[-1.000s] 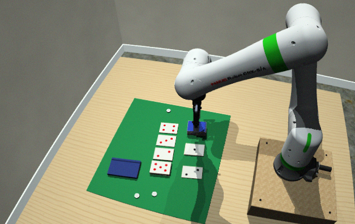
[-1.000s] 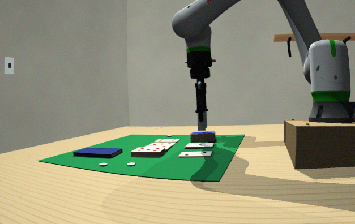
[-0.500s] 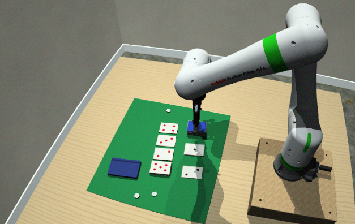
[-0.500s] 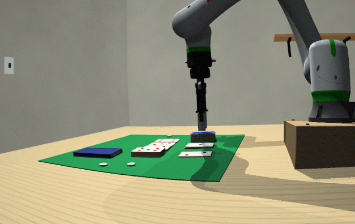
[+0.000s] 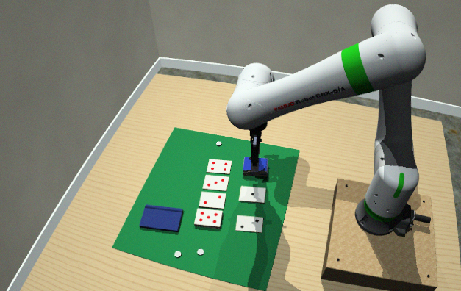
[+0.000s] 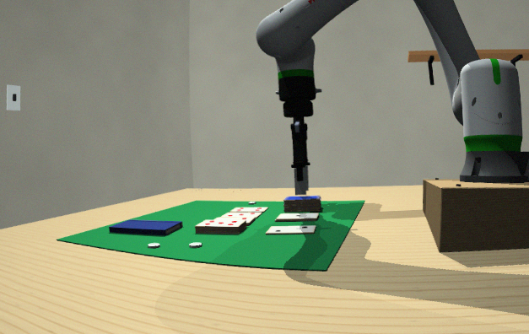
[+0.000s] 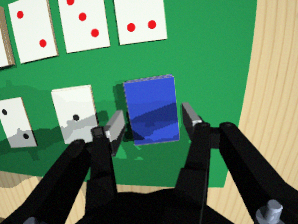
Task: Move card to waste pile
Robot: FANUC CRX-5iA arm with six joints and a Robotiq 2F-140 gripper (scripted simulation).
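The card is 40 mm below my hand. Round my hand: green mat 110 mm ahead, 170 mm to the left, 80 mm below.
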